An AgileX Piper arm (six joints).
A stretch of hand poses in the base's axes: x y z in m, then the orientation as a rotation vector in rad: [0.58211 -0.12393 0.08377 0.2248 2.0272 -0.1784]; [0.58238 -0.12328 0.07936 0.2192 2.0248 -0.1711]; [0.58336 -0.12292 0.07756 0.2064 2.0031 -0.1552]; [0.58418 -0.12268 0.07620 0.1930 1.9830 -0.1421]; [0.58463 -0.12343 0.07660 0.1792 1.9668 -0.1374]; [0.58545 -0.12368 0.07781 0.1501 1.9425 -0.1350]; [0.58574 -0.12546 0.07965 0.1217 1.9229 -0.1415]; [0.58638 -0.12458 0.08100 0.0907 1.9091 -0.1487]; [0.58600 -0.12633 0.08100 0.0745 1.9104 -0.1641]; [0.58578 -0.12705 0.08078 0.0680 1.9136 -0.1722]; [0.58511 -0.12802 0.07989 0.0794 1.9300 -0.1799]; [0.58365 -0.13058 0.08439 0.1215 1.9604 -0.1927]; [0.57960 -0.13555 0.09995 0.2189 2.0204 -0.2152]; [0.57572 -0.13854 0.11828 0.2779 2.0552 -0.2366]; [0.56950 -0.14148 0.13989 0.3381 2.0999 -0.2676]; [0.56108 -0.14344 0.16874 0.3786 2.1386 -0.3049]
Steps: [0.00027 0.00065 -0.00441 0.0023 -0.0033 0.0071]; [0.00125 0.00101 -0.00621 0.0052 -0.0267 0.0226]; [0.00207 0.00125 -0.00757 0.0061 -0.0480 0.0375]; [0.00252 0.00050 -0.00717 0.0013 -0.0645 0.0491]; [0.00334 0.00025 -0.00596 -0.0130 -0.0884 0.0706]; [0.00363 -0.00153 -0.00412 -0.0328 -0.1063 0.0879]; [0.00427 -0.00065 -0.00277 -0.0536 -0.1181 0.1070]; [0.00389 -0.00240 -0.00277 -0.0718 -0.1143 0.1118]; [0.00367 -0.00312 -0.00299 -0.0800 -0.1098 0.1130]; [0.00300 -0.00409 -0.00388 -0.0782 -0.0930 0.1015]; [0.00154 -0.00665 0.00062 -0.0644 -0.0627 0.0659]; [-0.00251 -0.01162 0.01618 -0.0292 -0.0018 -0.0122]; [-0.00639 -0.01461 0.03451 -0.0137 0.0358 -0.0621]; [-0.01261 -0.01755 0.05612 -0.0030 0.0857 -0.1158]; [-0.02103 -0.01951 0.08497 -0.0059 0.1309 -0.1580]
